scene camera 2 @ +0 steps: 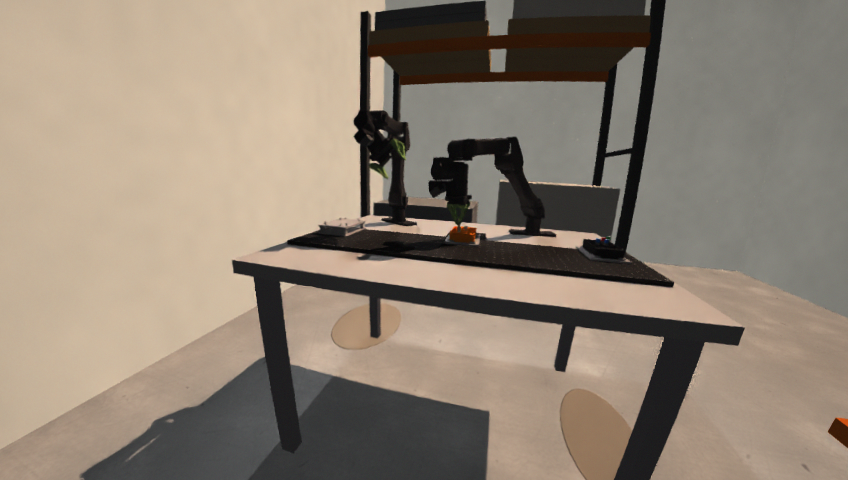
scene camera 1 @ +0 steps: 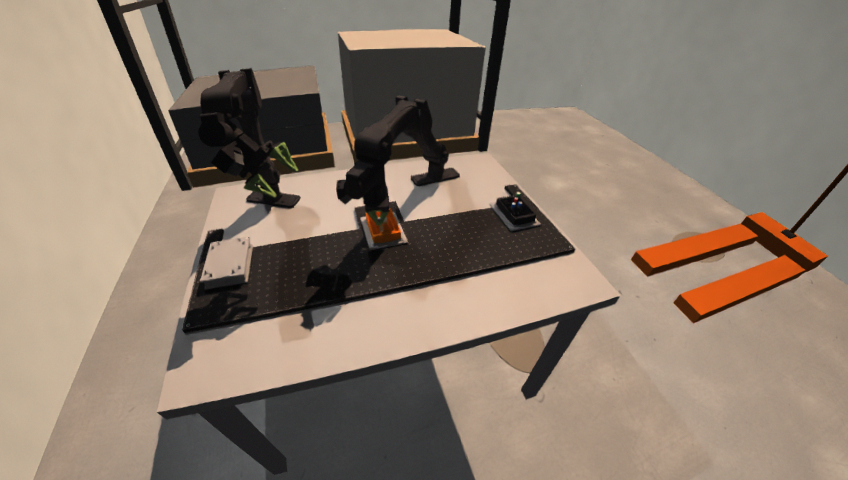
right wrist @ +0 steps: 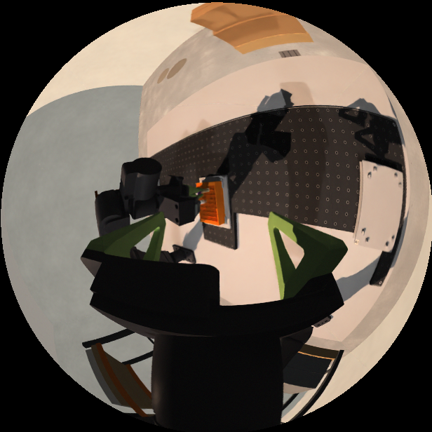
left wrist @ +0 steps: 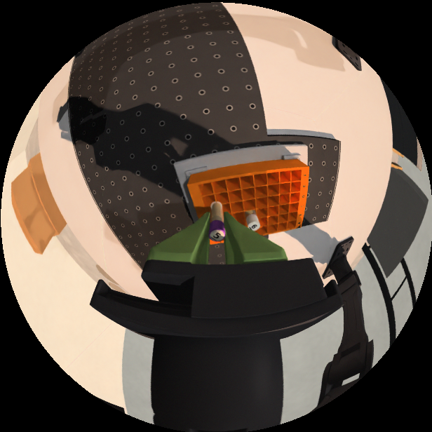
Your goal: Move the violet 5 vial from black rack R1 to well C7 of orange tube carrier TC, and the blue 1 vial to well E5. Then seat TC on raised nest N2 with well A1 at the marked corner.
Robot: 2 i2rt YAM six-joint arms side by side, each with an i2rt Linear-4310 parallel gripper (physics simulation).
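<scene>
My left gripper is shut on the violet 5 vial, low at the orange tube carrier TC. The vial's lower end overlaps the wells near one corner; which well, and whether it is inside, I cannot tell. A white 6 vial stands in TC. My right gripper is open and empty, high above the table. Black rack R1 holds several small vials; the blue 1 label is unreadable. The pale raised nest has a small corner mark.
TC sits on a light grey base plate on the black perforated board. R1 is at the board's right end in the scene views, the raised nest at its left end. Both arm bases stand behind the board.
</scene>
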